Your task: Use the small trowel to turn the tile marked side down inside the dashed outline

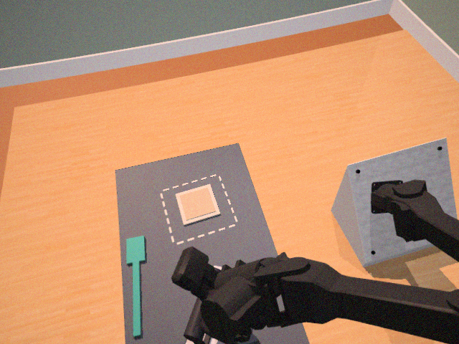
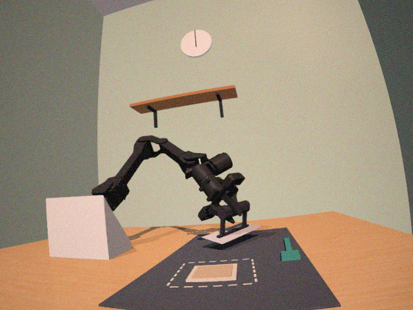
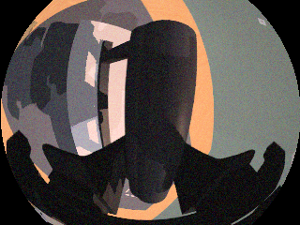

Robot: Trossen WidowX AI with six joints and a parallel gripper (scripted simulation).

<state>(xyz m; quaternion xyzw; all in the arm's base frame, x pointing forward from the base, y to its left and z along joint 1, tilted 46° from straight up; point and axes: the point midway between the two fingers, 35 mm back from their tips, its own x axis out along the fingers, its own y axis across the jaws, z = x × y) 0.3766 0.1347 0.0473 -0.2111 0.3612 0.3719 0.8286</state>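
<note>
Now: gripper tip 10 cm above the grey mat and 9 cm to the left of it. The rest, counted from my gripper tip: trowel (14 cm ahead, 10 cm to the right, 7 cm below); then tile (24 cm to the right, 7 cm below, 1 cm behind).
</note>
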